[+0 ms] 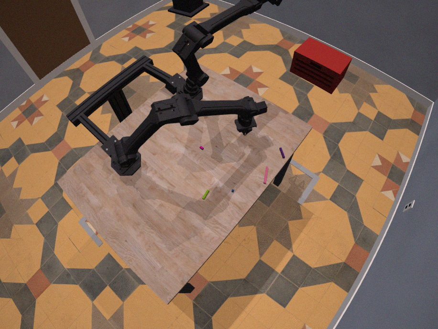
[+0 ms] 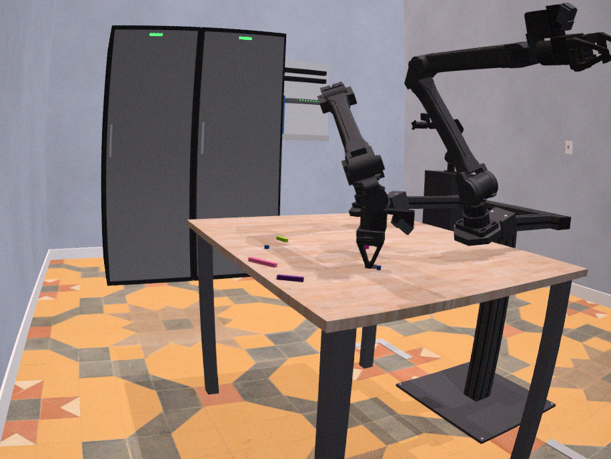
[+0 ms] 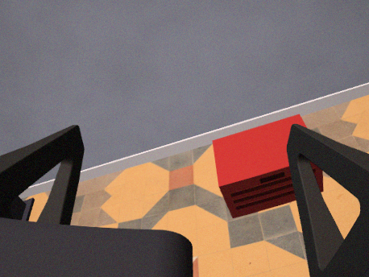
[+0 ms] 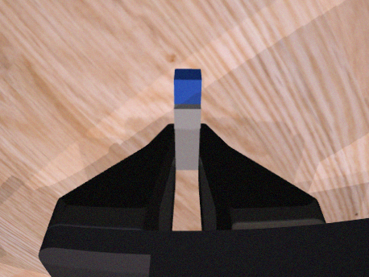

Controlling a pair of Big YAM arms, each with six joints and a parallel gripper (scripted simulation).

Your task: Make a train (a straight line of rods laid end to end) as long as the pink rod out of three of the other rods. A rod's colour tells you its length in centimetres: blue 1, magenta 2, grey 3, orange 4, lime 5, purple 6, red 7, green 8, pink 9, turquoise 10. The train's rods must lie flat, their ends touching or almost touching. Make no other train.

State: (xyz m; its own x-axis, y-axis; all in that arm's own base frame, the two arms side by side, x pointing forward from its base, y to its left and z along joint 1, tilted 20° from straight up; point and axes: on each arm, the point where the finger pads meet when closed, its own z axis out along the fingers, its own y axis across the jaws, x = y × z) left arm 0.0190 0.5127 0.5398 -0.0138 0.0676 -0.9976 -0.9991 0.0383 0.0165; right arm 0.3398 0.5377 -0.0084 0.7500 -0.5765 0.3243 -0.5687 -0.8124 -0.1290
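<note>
The grey rod is right at my right hand. Also, from my right hand: lime rod 40 cm to the right, 3 cm ahead, 1 cm below.
</note>
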